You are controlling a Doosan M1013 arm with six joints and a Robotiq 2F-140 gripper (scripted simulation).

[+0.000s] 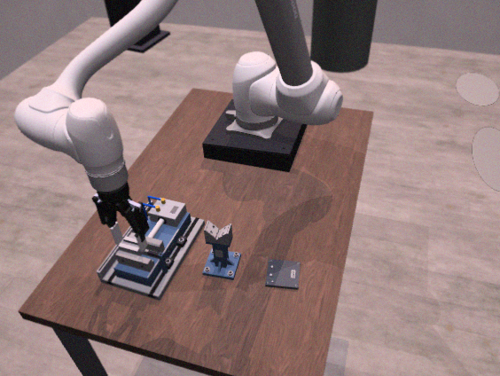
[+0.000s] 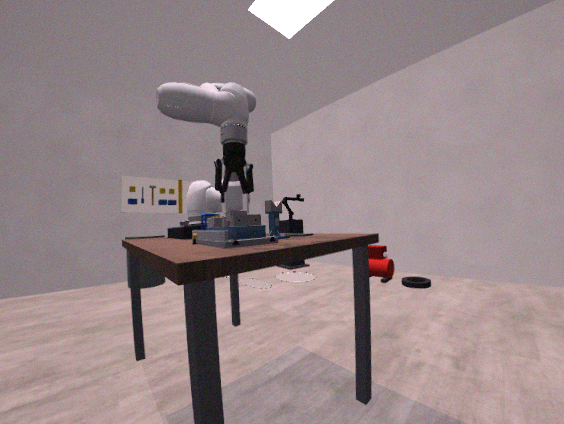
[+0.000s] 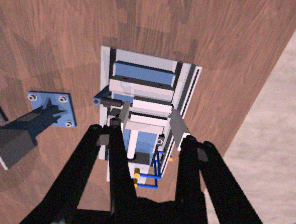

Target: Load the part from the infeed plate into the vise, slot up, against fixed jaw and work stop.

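Right now my hand is 30 mm above the part. The rest, counted from my hand: fixed jaw (30 mm ahead, 20 mm to the left, 50 mm below); then work stop (10 mm behind, 70 mm to the left, 40 mm below); then moving jaw (40 mm behind, 20 mm to the left, 50 mm below).
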